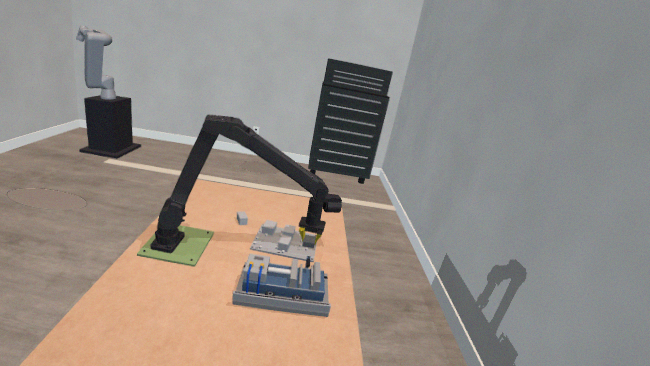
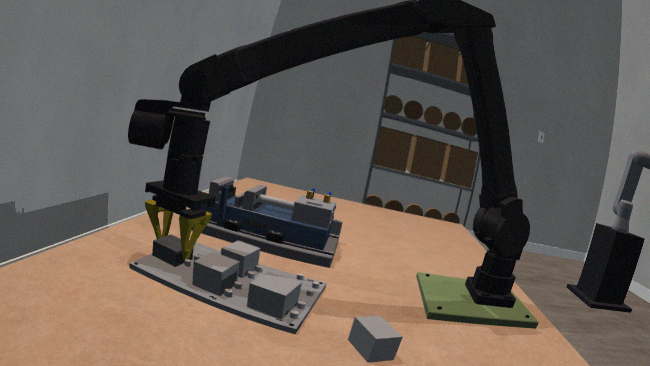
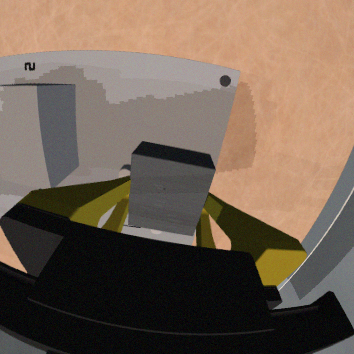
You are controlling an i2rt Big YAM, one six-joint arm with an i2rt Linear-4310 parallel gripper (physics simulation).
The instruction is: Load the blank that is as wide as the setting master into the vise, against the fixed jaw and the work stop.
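Places are measured from the arm's base along level axes (x back, y right, z up), in centimetres.
Pixels of known places: gripper, between the fingertips: (image 1: 309, 242) (image 2: 173, 252) (image 3: 167, 189); arm's base, origin of its link: (image 1: 168, 242) (image 2: 488, 295).
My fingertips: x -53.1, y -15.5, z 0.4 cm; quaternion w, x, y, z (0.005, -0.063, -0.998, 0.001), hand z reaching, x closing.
Note:
Ahead of a thing's pixels: the offset from my fingertips to its middle.
My gripper (image 1: 310, 235) (image 2: 175, 247) (image 3: 167, 189) with yellow fingers is shut on a dark grey blank @(dx +0.0, dy -0.3, dz +0.5 cm) (image 1: 310, 238) (image 2: 166, 248) (image 3: 170, 189) at the end of the grey fixture plate (image 1: 261, 246) (image 2: 145, 266) (image 3: 158, 95). The blank is at or just above the plate. Three lighter blanks @(dx +9.1, dy -4.0, dz +1.0 cm) (image 2: 213, 273) @(dx +9.8, dy +4.6, dz +1.0 cm) (image 2: 241, 255) @(dx +17.7, dy -5.0, dz +1.0 cm) (image 2: 272, 295) stand further along the plate. A loose grey block, the setting master @(dx +30.9, dy -9.9, dz +0.2 cm) (image 1: 241, 218) (image 2: 374, 339), lies on the table apart from the plate. The blue vise @(dx +6.9, dy +28.3, dz +3.4 cm) (image 1: 283, 282) (image 2: 272, 218) stands beside the plate with open jaws.
The arm's green base plate (image 1: 193, 247) (image 2: 448, 300) is on the orange table. A dark tool cabinet (image 1: 350, 123) stands by the wall. A shelf rack (image 2: 379, 131) with boxes stands behind. A second grey arm on a black pedestal (image 1: 108, 123) (image 2: 609, 268) is far off.

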